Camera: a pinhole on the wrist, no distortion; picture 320 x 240 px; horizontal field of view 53.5 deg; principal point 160.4 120.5 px. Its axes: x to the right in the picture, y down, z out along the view. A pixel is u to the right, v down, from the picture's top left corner.
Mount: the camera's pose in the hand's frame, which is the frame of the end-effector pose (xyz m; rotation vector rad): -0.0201 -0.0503 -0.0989 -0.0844 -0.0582 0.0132
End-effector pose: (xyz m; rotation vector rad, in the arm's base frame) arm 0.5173 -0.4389 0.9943 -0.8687 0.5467 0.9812
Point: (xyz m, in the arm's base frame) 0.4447 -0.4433 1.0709
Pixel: outside the picture
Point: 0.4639 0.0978 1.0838
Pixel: 280 205
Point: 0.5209 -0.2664 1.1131
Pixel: 197 144
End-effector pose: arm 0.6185 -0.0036 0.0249 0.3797 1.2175 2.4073
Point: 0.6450 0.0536 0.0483
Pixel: 229 156
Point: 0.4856 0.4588 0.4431
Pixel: outside the picture
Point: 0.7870 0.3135 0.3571
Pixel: 202 153
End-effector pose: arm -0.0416 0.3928 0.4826 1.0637 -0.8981 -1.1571
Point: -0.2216 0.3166 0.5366
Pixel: 245 147
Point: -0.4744 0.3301 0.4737
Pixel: 178 46
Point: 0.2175 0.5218 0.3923
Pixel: behind the camera
